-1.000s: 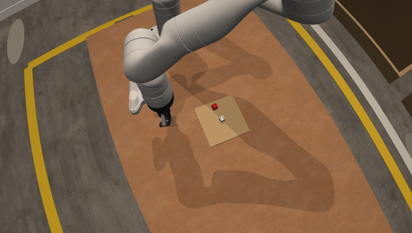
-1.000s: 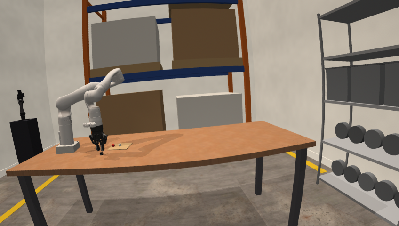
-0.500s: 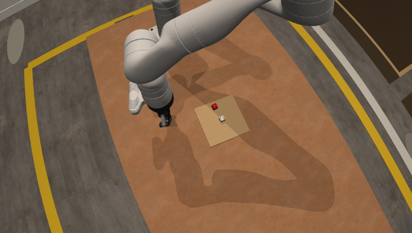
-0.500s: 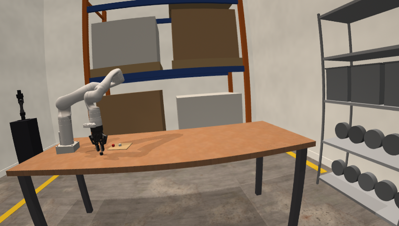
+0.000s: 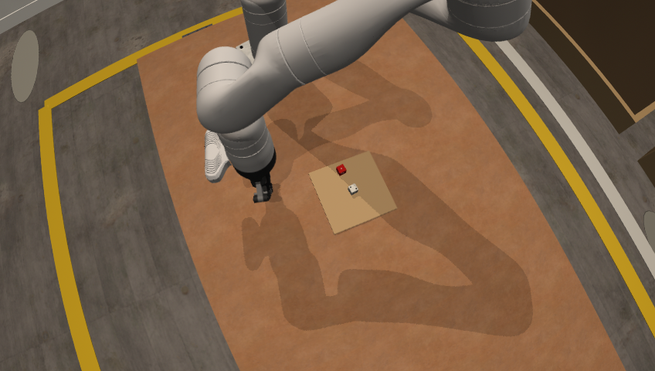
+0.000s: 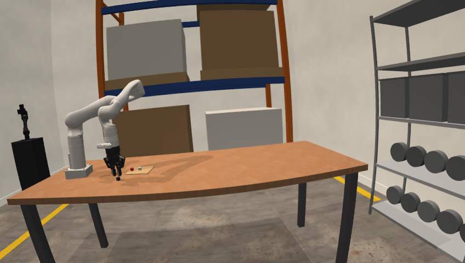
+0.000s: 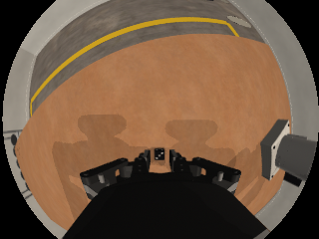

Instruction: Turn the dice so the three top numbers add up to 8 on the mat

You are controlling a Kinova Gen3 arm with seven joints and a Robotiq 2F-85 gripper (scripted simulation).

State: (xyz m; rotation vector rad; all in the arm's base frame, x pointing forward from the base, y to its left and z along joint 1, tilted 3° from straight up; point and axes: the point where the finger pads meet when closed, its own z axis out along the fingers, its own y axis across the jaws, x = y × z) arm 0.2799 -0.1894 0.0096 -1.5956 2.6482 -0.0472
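My gripper is now 30 mm above the black die. Also, from my hand: red die 60 mm ahead, 150 mm to the left, 30 mm below; then tan mat 110 mm ahead, 140 mm to the left, 40 mm below; then white die 110 mm ahead, 140 mm to the left, 30 mm below.
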